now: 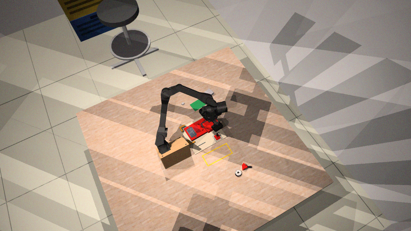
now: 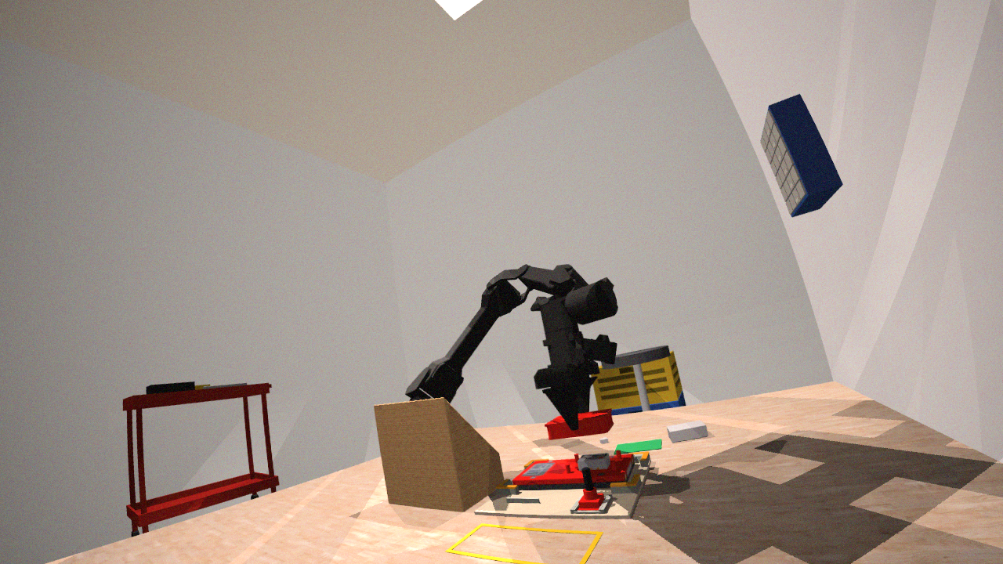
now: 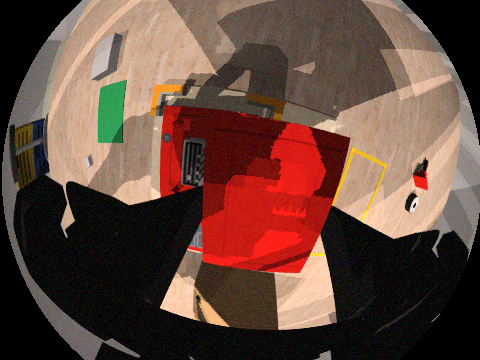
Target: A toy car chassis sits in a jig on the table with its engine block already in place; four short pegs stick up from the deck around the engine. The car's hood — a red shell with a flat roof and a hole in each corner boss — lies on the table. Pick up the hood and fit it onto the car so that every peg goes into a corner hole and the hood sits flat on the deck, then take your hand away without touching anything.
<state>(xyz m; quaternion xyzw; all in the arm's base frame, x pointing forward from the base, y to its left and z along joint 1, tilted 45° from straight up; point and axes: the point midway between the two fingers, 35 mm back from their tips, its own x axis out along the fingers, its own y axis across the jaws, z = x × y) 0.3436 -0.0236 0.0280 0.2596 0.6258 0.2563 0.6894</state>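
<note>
My gripper tip is now 90 mm above the grey engine block, 70 mm to the right of it and 10 mm past it. Round my gripper tip: green patch 240 mm to the left, 110 mm below, 40 mm ahead; then red hood right at my gripper tip; then jig plate 100 mm below, 40 mm to the left, 40 mm behind.
</note>
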